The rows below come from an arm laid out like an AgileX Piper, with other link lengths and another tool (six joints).
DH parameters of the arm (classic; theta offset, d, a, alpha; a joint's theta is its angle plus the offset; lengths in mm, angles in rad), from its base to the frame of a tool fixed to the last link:
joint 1: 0 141.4 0 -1.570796
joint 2: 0.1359 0 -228 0
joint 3: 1.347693 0 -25.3 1.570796
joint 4: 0 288.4 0 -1.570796
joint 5: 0 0 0 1.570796
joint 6: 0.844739 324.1 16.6 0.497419
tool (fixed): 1.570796 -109.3 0 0
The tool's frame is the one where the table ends.
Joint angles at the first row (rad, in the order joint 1, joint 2, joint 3, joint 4, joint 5, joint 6):
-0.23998, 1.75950, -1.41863, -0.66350, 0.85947, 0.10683
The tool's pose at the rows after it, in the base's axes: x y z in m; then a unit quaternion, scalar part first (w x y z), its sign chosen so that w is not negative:
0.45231 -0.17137 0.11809 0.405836 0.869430 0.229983 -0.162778
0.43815 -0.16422 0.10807 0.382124 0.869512 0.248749 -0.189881
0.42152 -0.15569 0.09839 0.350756 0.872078 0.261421 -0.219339
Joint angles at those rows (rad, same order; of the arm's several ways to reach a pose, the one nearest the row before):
-0.23999, 1.75948, -1.41860, -0.63641, 0.90374, 0.08177
-0.23999, 1.75952, -1.41864, -0.58326, 0.96494, 0.01810
-0.23997, 1.75950, -1.41864, -0.52827, 1.04012, -0.02835

